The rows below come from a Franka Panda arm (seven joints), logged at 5 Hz.
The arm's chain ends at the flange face. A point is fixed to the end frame.
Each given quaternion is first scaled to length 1.
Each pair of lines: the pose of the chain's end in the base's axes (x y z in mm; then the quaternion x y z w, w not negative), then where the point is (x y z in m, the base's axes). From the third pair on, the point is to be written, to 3 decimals.
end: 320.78 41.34 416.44 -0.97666 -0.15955 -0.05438 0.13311
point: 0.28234 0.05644 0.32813
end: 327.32 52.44 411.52 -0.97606 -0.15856 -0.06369 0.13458
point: 0.29050 0.06823 0.32264
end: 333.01 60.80 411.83 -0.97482 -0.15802 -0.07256 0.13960
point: 0.298 0.078 0.323
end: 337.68 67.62 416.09 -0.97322 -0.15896 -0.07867 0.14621
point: 0.303 0.086 0.327
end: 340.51 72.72 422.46 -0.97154 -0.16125 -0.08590 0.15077
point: 0.307 0.092 0.333
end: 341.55 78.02 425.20 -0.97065 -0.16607 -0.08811 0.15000
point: 0.309 0.097 0.335
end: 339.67 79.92 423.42 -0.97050 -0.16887 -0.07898 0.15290
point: 0.305 0.099 0.334
